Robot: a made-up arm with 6 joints.
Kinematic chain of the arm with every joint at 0, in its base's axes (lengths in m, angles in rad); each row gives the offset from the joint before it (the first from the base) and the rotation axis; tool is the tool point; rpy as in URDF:
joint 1: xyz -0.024 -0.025 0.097 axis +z
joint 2: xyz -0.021 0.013 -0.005 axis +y
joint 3: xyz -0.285 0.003 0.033 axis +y
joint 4: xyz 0.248 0 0.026 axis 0.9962 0 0.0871
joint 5: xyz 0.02 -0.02 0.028 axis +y
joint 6: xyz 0.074 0.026 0.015 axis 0.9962 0 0.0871
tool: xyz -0.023 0.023 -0.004 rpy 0 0 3.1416
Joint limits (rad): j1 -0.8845..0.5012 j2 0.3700..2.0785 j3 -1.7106..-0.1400 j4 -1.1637..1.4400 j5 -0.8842..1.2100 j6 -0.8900..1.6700
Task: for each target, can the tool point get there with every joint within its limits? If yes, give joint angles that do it. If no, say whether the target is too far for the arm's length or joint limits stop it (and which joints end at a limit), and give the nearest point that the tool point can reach.
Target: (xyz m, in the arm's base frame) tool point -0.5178 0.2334 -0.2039
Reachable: no: joint limits stop it (at a limit: joint 1, joint 2, joint 3, joint 4) | nearest point -0.0097 0.0747 0.0222 | short by 0.578 m
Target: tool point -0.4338 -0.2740 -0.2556
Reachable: no: joint limits stop it (at a limit: joint 1, joint 2, joint 3, joint 4, joint 6) | nearest point -0.0175 -0.1230 0.0232 | short by 0.523 m
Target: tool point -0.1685 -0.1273 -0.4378
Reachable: no: joint limits stop it (at a limit: joint 1, joint 2, joint 4) | nearest point 0.0044 -0.1041 0.0023 | short by 0.473 m
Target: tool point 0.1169 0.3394 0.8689
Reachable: no: too far | nearest point 0.1009 0.1176 0.5759 | short by 0.368 m
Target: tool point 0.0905 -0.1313 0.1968
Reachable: yes | joints -0.4958 1.1475 -0.2989 1.1511 -0.5707 0.6491
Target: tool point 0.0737 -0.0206 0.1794
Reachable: yes | joints -0.4667 0.9522 -0.2611 0.6952 1.0118 -0.5694
